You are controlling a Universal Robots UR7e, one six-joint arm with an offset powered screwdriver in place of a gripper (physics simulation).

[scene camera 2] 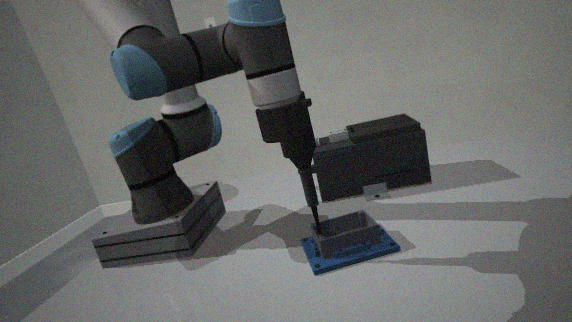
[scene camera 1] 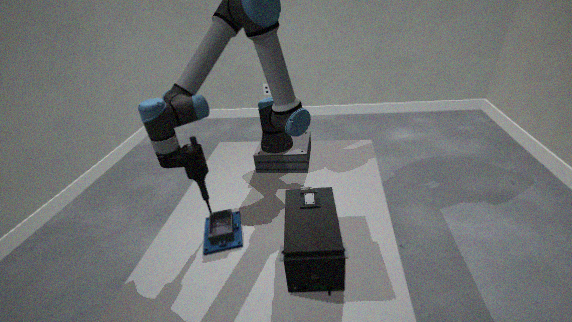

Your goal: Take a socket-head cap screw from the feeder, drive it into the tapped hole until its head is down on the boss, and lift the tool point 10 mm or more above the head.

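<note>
My screwdriver (scene camera 1: 210, 212) (scene camera 2: 319, 231) points down, slightly tilted in both views, with its thin tip at the corner of the grey open-topped housing (scene camera 1: 221, 238) (scene camera 2: 350, 242) nearest the robot base. In scene camera 2 the tip overlaps the inside of that corner. The housing sits on a blue plate (scene camera 1: 238, 238) (scene camera 2: 330, 264). The screw, its head, the boss and the tapped hole are too small and dark to make out, so I cannot tell whether a screw is on the tip. The black feeder (scene camera 1: 312, 225) (scene camera 2: 372, 162) stands apart from the housing, with a small pale piece (scene camera 1: 309, 199) (scene camera 2: 338, 135) on top.
The robot base stands on a grey layered block (scene camera 1: 282, 163) (scene camera 2: 145, 243) behind the housing and feeder. A small pale bracket (scene camera 2: 375, 191) is at the feeder's foot. A wall socket (scene camera 1: 266, 89) is behind the arm. Shadows cross the pale floor area.
</note>
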